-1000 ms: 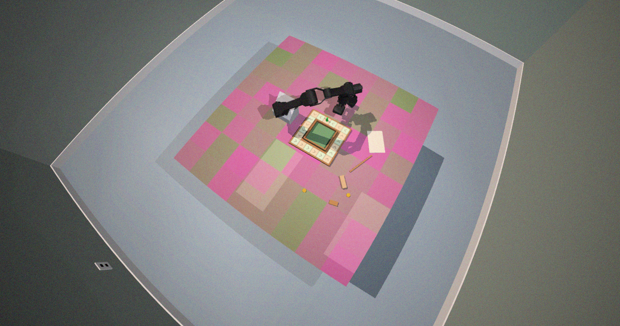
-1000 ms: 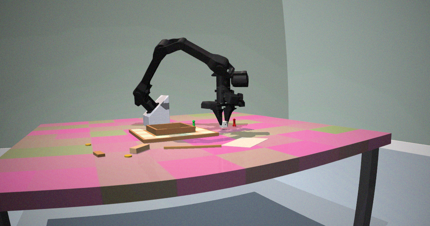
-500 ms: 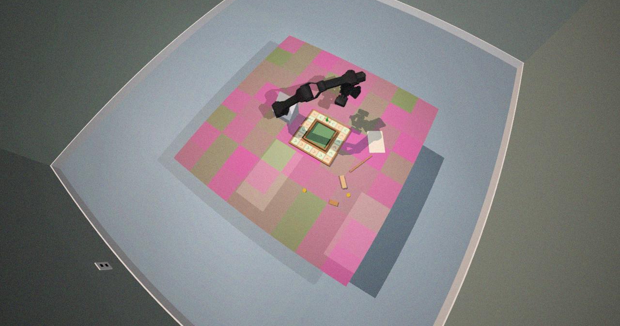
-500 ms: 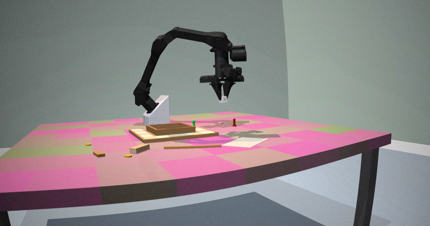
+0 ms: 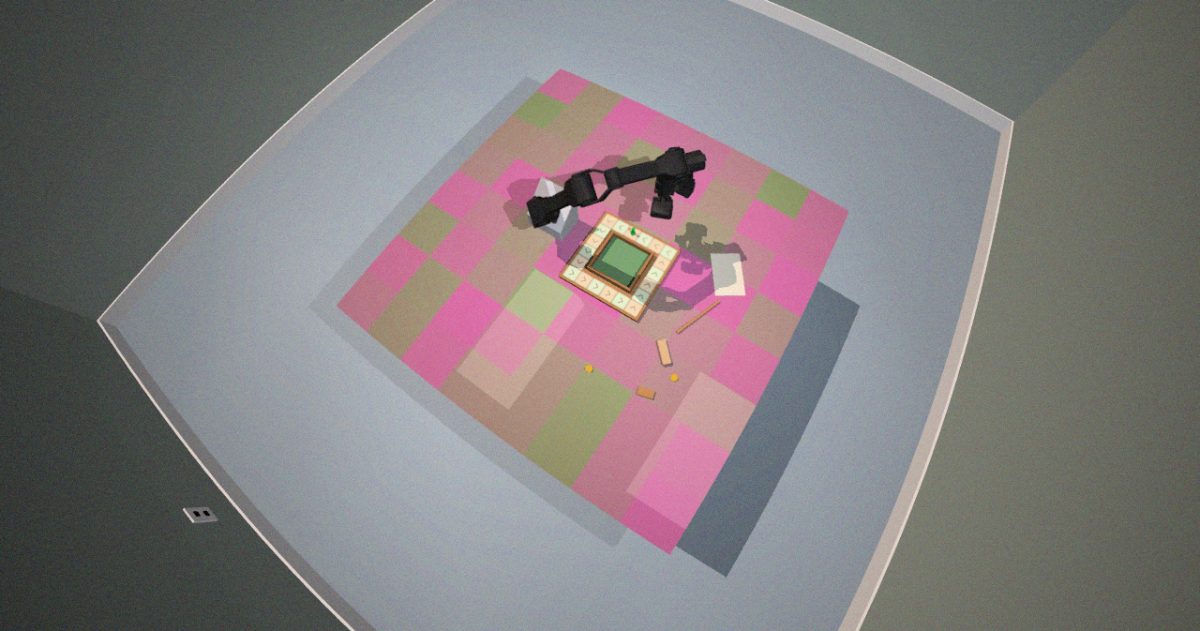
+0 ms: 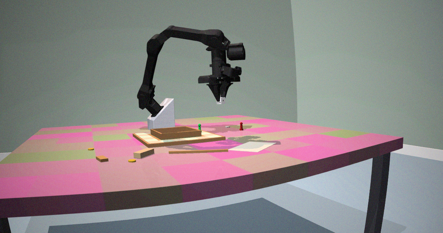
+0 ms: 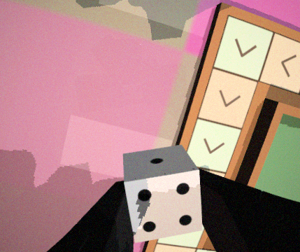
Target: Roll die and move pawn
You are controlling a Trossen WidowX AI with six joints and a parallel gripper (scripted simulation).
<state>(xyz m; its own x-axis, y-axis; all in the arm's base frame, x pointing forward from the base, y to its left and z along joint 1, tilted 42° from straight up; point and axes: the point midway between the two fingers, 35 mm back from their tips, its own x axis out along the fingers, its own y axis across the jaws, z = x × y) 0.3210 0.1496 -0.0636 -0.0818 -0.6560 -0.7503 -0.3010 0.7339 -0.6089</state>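
Now: the green pawn 6 cm behind my gripper tip, 7 cm to the right of it and 11 cm below it. Round my gripper tip: green dice tray: 5 cm behind, 18 cm to the right, 13 cm below; red pawn: 7 cm behind, 14 cm to the left, 12 cm below; white die: right at my gripper tip.
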